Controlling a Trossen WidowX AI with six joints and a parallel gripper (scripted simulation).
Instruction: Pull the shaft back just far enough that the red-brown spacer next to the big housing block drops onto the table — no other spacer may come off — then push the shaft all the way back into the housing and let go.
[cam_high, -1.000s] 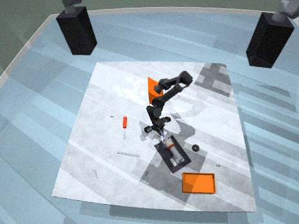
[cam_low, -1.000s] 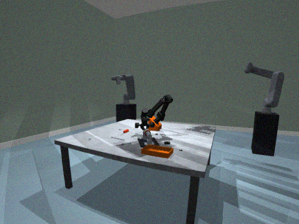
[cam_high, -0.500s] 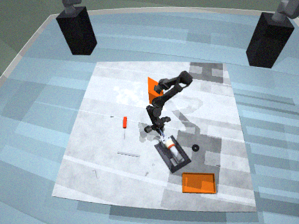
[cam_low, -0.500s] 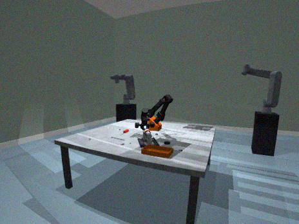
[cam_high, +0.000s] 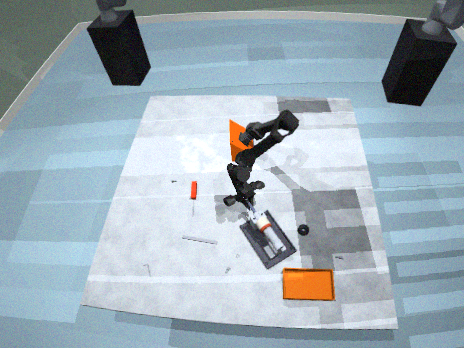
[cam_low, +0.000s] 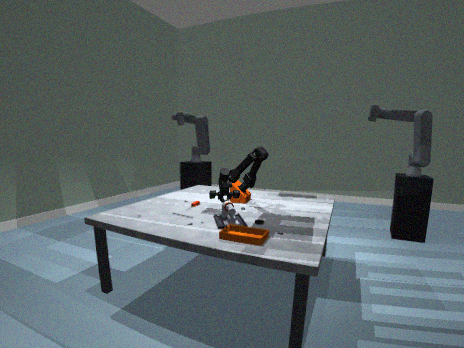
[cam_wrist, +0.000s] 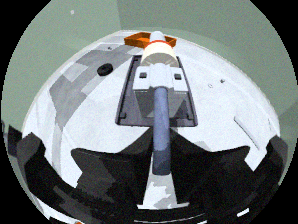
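My gripper tip is now 4 cm short of the shaft, 3 cm to the right of it and 2 cm below it. Also, from my gripper tip: orange tray 28 cm ahead, 27 cm to the left, 5 cm below; then red-brown spacer 9 cm ahead, 7 cm to the left, 2 cm above; then black ring 4 cm ahead, 24 cm to the left, 5 cm below.
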